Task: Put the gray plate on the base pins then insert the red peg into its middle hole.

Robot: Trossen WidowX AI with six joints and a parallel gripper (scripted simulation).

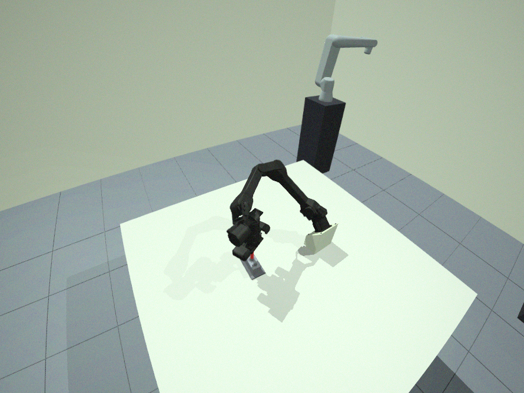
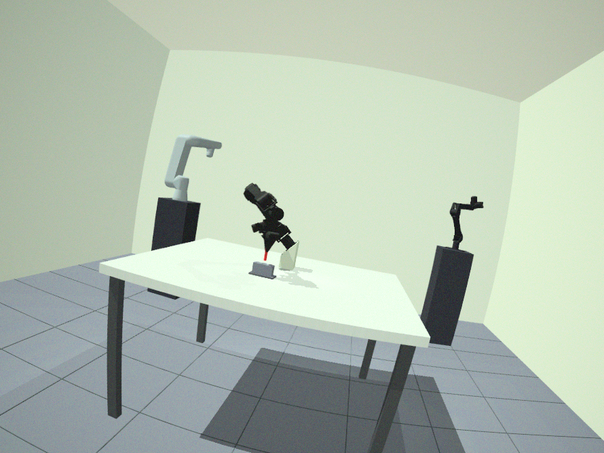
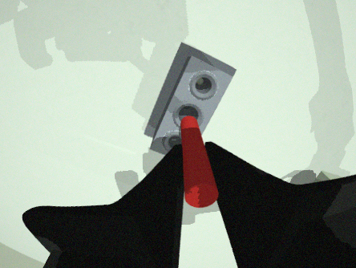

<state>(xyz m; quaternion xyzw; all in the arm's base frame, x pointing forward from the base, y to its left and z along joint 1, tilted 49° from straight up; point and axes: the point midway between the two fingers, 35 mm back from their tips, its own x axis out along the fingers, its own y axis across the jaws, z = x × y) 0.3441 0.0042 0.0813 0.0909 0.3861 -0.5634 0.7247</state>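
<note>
My gripper tip is now 7 cm above the gray plate. Round my gripper tip: red peg (right at my gripper tip).
</note>
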